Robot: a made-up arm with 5 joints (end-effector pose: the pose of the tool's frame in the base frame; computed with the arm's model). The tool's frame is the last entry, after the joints.
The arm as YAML. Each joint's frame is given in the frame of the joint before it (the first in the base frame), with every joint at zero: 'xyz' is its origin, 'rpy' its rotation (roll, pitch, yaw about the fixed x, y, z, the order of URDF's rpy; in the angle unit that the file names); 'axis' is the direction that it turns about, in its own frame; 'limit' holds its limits. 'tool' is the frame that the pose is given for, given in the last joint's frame.
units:
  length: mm
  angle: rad
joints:
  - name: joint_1
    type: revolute
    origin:
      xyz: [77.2, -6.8, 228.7]
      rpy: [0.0, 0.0, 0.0]
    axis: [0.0, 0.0, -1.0]
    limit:
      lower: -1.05
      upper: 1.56
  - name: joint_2
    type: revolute
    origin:
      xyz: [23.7, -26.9, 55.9]
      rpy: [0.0, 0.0, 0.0]
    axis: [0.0, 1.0, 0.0]
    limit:
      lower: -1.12
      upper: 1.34
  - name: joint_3
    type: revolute
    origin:
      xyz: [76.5, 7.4, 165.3]
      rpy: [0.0, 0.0, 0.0]
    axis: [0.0, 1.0, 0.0]
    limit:
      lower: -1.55
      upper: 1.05
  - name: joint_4
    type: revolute
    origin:
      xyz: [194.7, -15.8, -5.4]
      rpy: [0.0, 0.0, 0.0]
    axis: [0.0, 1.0, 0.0]
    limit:
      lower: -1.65
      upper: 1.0
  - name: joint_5
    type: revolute
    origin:
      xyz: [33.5, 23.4, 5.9]
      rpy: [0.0, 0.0, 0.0]
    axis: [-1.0, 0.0, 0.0]
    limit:
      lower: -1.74
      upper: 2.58
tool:
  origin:
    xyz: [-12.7, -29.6, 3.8]
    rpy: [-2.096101, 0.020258, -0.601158]
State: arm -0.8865 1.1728 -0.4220 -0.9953 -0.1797
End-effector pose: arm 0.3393 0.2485 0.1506 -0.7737 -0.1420 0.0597 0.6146
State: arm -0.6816 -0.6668 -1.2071 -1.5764 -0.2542
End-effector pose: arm 0.0330 -0.0961 0.6409 0.4138 -0.5068 -0.6296 0.4189
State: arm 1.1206 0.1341 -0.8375 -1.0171 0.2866
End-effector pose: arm 0.1519 -0.2515 0.5779 0.4379 -0.1395 0.8856 0.0674
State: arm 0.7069 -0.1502 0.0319 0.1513 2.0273
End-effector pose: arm 0.3010 -0.1919 0.5072 0.7917 -0.3054 0.1092 0.5177
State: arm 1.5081 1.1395 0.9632 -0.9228 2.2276
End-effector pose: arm 0.0948 -0.1413 0.1102 0.8088 -0.3441 -0.4406 0.1826
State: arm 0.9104 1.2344 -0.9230 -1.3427 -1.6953
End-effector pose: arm 0.3253 -0.3458 0.2077 -0.2891 -0.1039 -0.4203 0.8538
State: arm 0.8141 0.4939 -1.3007 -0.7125 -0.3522
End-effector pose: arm 0.2601 -0.2602 0.5515 -0.5150 -0.0180 -0.7760 0.3637
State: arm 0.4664 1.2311 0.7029 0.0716 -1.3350
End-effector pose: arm 0.1583 -0.0728 0.0779 0.0679 0.9144 0.2625 0.3006
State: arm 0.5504 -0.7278 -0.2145 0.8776 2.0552
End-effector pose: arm 0.1724 -0.0591 0.6448 0.7880 -0.2543 0.1860 0.5290
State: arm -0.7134 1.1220 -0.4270 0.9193 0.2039
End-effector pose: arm 0.3807 0.2028 0.1371 0.8345 -0.1733 -0.5150 0.0914
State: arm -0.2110 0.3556 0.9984 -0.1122 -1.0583
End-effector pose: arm 0.2587 0.0017 0.1961 -0.4506 0.6805 0.3349 0.4710
